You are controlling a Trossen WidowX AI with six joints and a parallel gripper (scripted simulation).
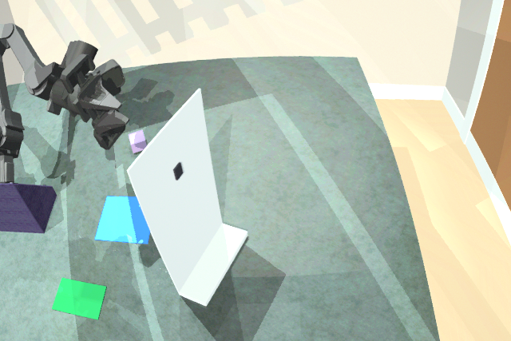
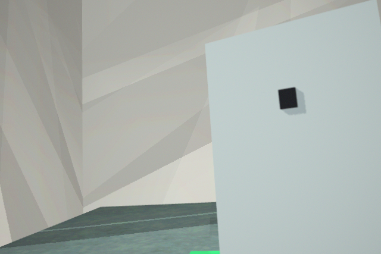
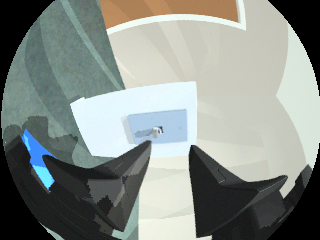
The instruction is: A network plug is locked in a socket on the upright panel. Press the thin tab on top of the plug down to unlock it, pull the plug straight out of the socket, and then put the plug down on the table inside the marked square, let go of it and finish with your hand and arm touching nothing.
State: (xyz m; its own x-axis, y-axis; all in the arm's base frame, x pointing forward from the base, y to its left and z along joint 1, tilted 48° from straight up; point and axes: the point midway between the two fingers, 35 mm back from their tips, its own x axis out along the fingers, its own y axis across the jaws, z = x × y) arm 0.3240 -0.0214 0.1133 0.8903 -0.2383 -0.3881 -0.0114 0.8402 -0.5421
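The network plug is 9 cm ahead of my gripper tip, 9 cm to the right of it and 3 cm below it. Also, from my gripper tip: white upright panel (11 cm ahead, 10 cm to the right, 11 cm below); then lilac block (10 cm behind, 21 cm to the left, 24 cm below); then cyan square (7 cm behind, 1 cm to the right, 25 cm below).
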